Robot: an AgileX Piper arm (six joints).
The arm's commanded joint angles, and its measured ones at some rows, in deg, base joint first. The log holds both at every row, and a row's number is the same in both.
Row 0, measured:
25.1 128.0 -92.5 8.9 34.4 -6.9
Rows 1 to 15, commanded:
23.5 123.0 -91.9 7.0 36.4 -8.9
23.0 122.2 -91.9 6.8 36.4 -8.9
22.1 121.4 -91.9 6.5 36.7 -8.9
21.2 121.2 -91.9 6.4 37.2 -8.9
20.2 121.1 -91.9 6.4 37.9 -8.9
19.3 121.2 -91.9 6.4 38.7 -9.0
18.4 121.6 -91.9 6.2 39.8 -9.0
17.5 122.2 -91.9 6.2 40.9 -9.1
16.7 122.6 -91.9 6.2 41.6 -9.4
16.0 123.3 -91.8 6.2 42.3 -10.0
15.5 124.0 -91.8 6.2 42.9 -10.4
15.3 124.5 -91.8 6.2 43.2 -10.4
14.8 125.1 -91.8 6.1 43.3 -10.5
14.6 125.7 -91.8 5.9 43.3 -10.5
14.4 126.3 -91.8 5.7 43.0 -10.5
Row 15, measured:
15.6 124.6 -92.0 6.3 42.4 -9.6
